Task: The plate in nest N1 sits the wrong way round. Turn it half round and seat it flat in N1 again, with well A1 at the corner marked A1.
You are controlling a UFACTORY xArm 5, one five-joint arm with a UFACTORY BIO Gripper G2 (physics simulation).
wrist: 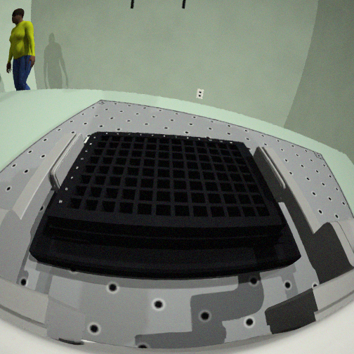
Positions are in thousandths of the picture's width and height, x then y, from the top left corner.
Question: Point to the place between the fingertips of my gripper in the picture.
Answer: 482, 414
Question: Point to a black well plate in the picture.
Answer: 419, 532
